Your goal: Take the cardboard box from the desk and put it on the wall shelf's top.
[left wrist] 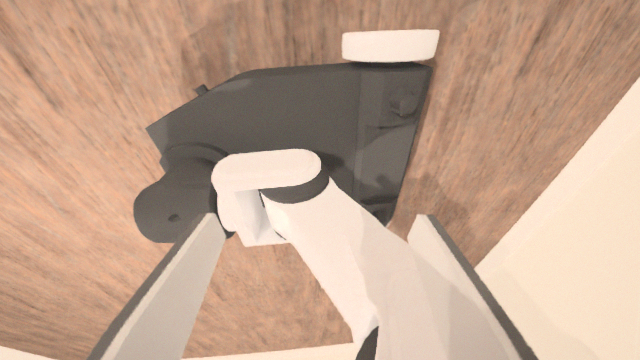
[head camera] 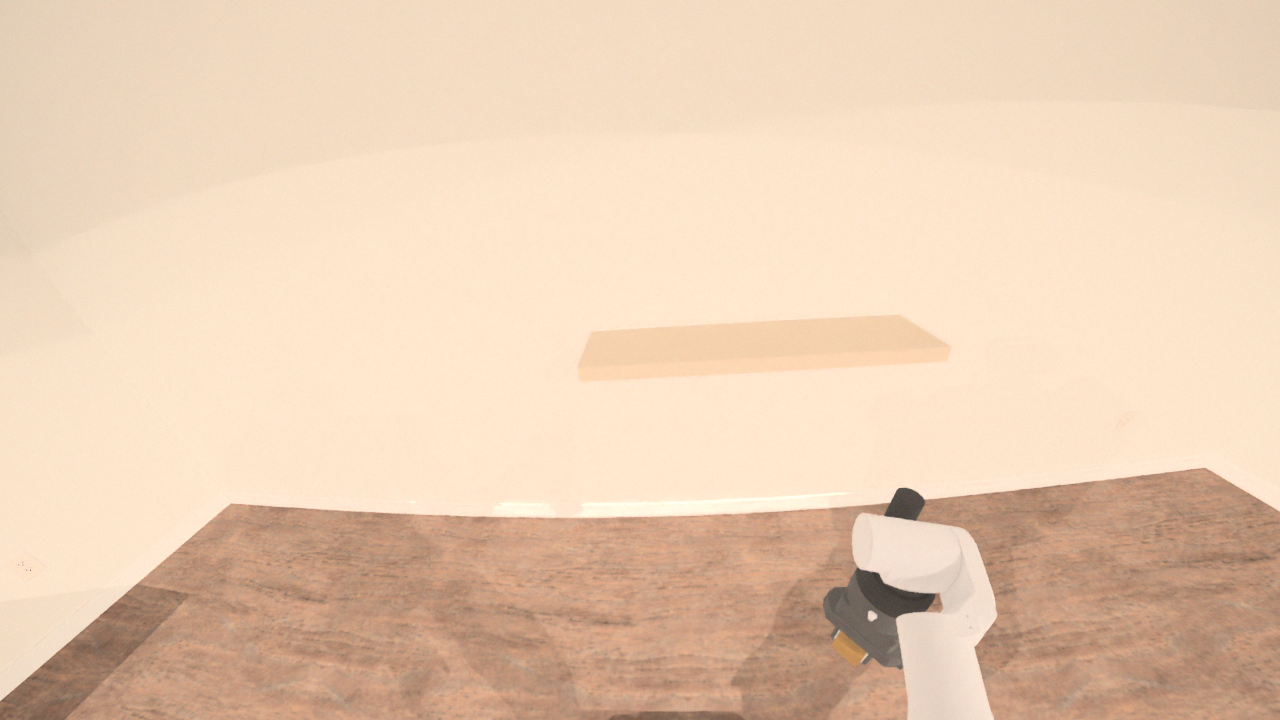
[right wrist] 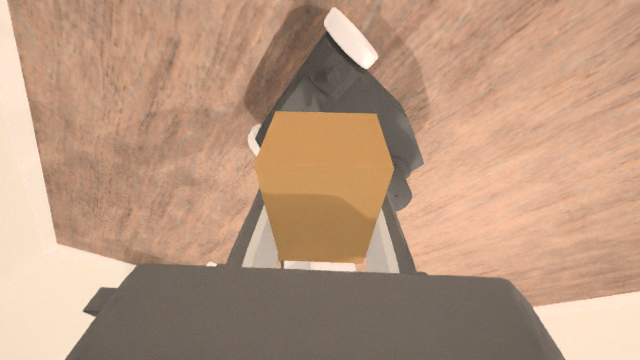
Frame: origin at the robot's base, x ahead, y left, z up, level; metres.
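Seen in the pictures: left gripper, between the fingertips: (left wrist: pixel 316 226); right gripper, between the fingertips: (head camera: pixel 849 646) (right wrist: pixel 323 182).
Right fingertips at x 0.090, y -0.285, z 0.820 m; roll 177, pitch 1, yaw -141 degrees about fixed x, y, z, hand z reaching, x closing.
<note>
A point is followed by its place in that frame.
The cardboard box (head camera: pixel 848 646) @(x 0.078, y -0.269, z 0.854 m) (right wrist: pixel 324 185) @(x 0.110, y -0.312, z 0.854 m) is a plain orange-brown block. It sits between the fingers of my right gripper (head camera: pixel 850 648) @(x 0.090, y -0.285, z 0.820 m) (right wrist: pixel 322 225) @(x 0.090, y -0.285, z 0.820 m), which is shut on it and holds it above the wooden floor. The wall shelf (head camera: pixel 760 344) @(x 0.811, y -0.308, z 1.000 m) is a pale tan board on the wall, right of the middle of the head view, beyond and above the right gripper. My left gripper (left wrist: pixel 316 226) @(x -0.190, y 0.211, z 0.534 m) is open and empty, its fingers wide apart over the robot's own arm and base. The desk does not show in these views.
The brown wood floor (head camera: pixel 537 591) @(x 0.602, y 0.570, z 0.001 m) (left wrist: pixel 75 90) @(x -0.827, y 0.215, z 0.001 m) (right wrist: pixel 125 100) @(x 0.613, y 0.575, z 0.001 m) meets the cream wall (head camera: pixel 358 358) @(x 0.999, y 1.233, z 0.954 m) below the shelf. My dark wheeled base (left wrist: pixel 300 110) @(x -0.204, y 0.155, z 0.169 m) (right wrist: pixel 350 90) @(x -0.089, y -0.165, z 0.169 m) stands on the floor. A side wall shows at the left of the head view.
</note>
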